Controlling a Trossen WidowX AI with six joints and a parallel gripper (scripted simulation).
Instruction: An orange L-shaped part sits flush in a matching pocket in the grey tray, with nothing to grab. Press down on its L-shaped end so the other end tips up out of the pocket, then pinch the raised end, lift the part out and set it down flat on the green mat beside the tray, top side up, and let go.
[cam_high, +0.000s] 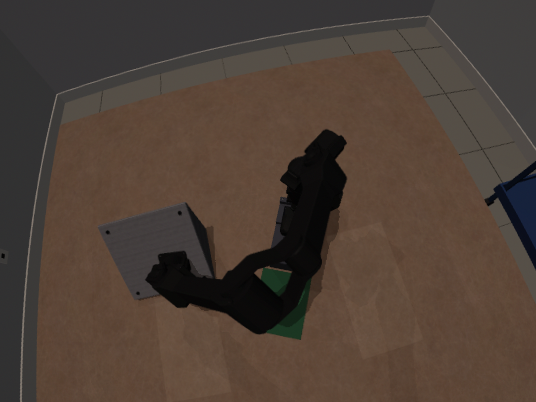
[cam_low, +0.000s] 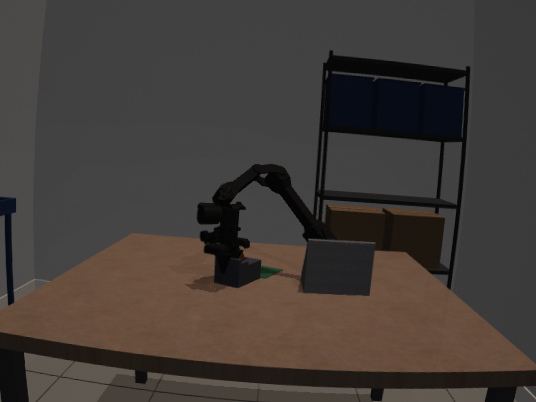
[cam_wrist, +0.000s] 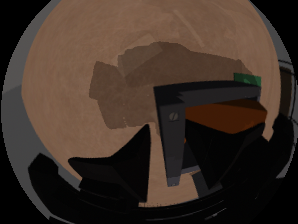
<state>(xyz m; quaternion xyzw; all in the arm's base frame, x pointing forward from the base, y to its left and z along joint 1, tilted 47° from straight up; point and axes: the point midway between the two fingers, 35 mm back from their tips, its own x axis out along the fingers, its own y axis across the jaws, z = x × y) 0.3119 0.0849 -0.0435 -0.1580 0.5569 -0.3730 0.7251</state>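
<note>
My gripper tip is now 4 cm to the left of the orange L-shaped part and 2 cm past it. The rest, counted from my gripper tip: green mat: 21 cm to the right, 9 cm behind, 5 cm below.
</note>
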